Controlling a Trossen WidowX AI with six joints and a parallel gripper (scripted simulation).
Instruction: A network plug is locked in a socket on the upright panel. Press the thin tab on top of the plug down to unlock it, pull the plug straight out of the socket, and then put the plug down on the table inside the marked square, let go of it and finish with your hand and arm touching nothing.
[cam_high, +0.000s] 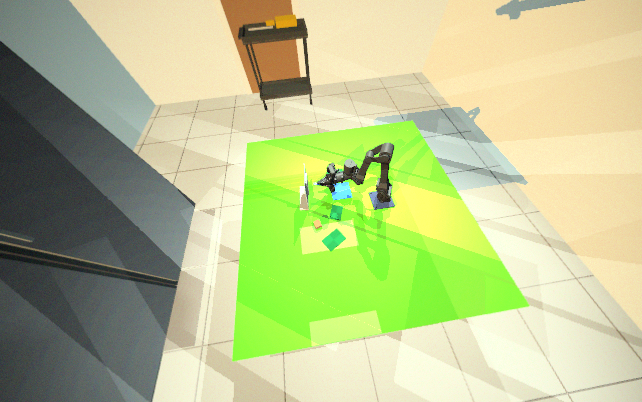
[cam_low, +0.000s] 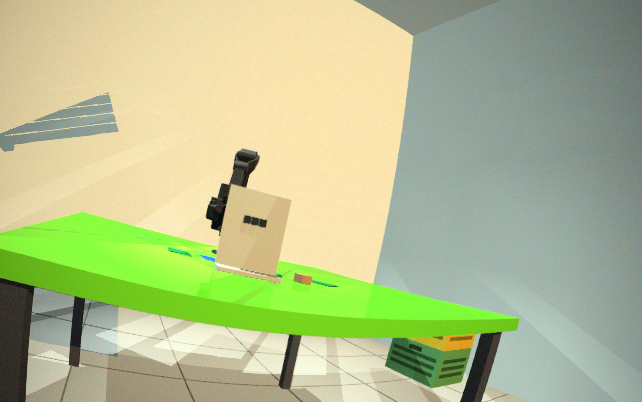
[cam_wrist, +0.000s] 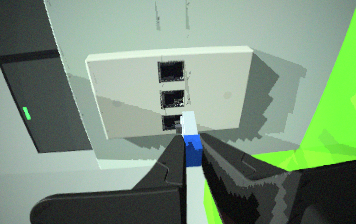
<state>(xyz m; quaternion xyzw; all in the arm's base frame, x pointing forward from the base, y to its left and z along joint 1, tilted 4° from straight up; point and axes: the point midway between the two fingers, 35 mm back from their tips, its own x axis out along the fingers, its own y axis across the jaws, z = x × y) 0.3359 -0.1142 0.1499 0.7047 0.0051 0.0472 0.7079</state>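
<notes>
Right now my gripper tip is 150 mm past the blue marked square and 140 mm above it. From my gripper tip the other things lie so: blue network plug: right at my gripper tip; pale upright panel: 70 mm ahead, 40 mm below, 10 mm to the right.
</notes>
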